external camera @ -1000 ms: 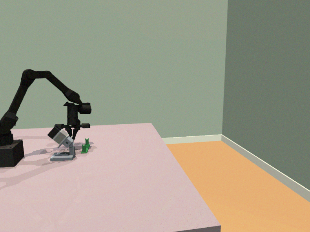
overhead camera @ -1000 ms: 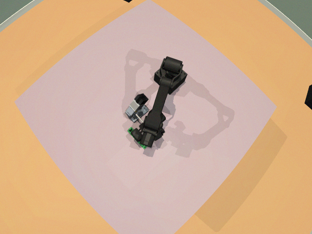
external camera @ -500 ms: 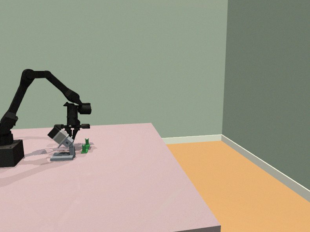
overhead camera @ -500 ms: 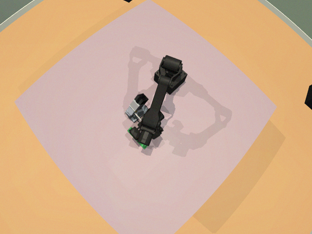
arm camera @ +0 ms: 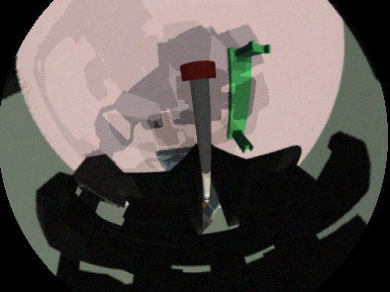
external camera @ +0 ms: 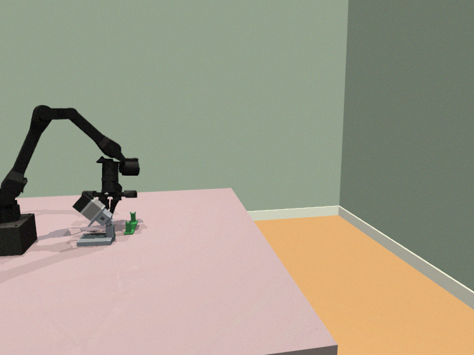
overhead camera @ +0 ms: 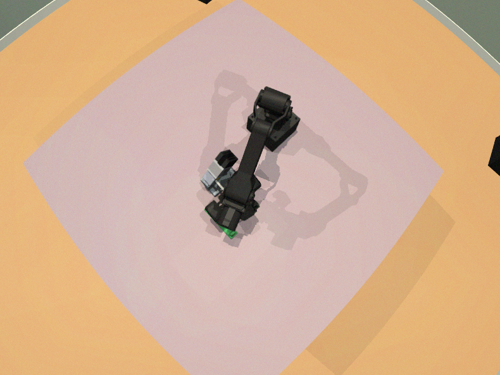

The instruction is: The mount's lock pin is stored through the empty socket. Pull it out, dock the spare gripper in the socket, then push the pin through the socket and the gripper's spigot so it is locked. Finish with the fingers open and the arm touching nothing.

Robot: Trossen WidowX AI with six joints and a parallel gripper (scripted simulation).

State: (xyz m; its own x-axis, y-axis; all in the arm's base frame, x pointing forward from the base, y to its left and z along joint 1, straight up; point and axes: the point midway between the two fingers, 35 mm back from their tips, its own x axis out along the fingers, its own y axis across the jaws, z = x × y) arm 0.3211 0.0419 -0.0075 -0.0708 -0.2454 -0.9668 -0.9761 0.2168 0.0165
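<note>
Right now my gripper tip is 8 cm to the left of the mount and 3 cm past it. Also, from my gripper tip: spare gripper 8 cm to the right, 6 cm above, 5 cm behind; then green holder 7 cm ahead, 3 cm below, 2 cm to the left.
</note>
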